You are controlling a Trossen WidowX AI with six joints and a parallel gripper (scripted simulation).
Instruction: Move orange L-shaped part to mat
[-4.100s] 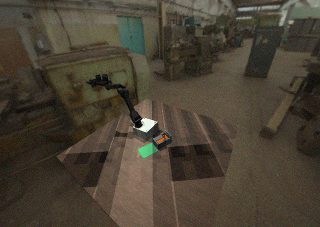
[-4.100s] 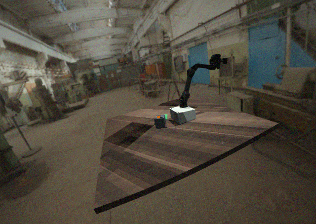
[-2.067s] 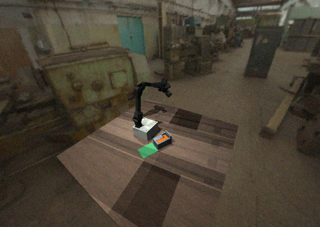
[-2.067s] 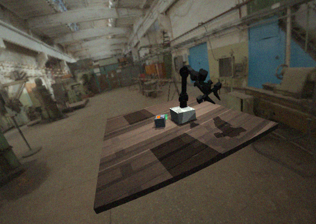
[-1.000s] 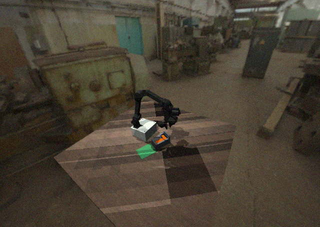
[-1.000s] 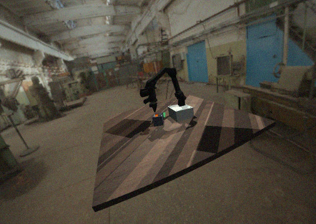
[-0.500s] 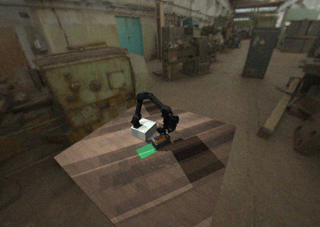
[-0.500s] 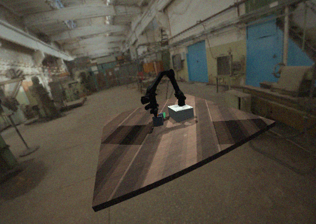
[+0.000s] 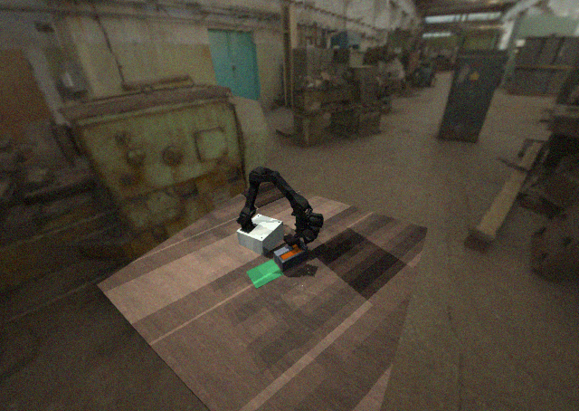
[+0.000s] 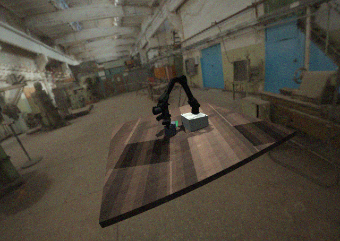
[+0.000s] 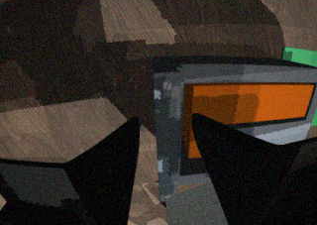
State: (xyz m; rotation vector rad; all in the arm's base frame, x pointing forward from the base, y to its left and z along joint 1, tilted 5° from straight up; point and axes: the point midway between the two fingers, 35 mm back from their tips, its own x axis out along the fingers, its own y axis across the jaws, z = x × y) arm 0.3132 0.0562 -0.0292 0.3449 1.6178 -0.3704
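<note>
The orange L-shaped part lies 30 mm behind my gripper tip, 50 mm to the right of it and 10 mm below it. The rest, counted from my gripper tip: green mat: 100 mm behind, 200 mm to the right, 80 mm below.
</note>
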